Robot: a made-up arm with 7 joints.
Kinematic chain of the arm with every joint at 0, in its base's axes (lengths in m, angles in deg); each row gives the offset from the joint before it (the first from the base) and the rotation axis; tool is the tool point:
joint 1: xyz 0 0.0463 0 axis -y
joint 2: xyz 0 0.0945 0 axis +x
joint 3: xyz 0 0 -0.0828 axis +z
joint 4: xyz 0 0 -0.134 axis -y
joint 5: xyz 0 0 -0.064 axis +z
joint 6: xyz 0 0 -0.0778 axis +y
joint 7: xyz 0 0 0 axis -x
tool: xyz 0 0 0
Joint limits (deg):
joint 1: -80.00..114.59
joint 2: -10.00..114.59
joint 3: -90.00..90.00
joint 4: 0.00..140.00
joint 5: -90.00..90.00
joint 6: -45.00..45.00
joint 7: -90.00..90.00
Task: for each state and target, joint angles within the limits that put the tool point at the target. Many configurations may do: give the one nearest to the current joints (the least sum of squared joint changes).
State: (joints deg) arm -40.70 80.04 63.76 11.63 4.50 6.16 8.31
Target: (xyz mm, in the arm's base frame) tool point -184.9 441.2 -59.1
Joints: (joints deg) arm -74.74 54.08 66.47 8.49 4.50 6.16 8.31
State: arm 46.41 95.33 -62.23 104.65 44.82 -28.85 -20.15
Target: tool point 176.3 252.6 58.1
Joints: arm 79.76 64.98 -48.64 109.13 44.82 -28.85 -20.15
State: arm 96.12 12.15 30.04 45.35 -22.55 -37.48 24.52
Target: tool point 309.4 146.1 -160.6
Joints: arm 53.30 -4.87 31.57 27.70 -22.55 -37.48 24.52
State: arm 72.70 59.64 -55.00 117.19 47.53 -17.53 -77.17
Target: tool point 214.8 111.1 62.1
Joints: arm 87.16 24.87 -57.91 105.31 47.53 -17.53 -77.17
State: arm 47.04 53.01 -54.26 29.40 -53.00 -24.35 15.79
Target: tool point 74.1 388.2 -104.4
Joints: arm 24.14 92.79 -79.72 80.18 -53.00 -24.35 15.79
